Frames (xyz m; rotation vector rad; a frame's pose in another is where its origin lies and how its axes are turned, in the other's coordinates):
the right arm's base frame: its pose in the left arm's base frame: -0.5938 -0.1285 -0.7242 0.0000 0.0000 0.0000
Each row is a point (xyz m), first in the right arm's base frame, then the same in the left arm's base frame.
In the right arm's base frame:
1: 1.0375 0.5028 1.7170
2: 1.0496 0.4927 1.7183
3: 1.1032 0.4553 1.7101
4: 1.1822 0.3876 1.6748
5: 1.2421 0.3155 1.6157
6: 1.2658 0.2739 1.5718
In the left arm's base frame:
1: 0.4437 0.3743 0.9928
2: 0.4558 0.3642 0.9941
3: 0.5094 0.3268 0.9859
4: 0.5884 0.2591 0.9506
5: 0.6483 0.1870 0.8915
6: 0.6720 0.1454 0.8476

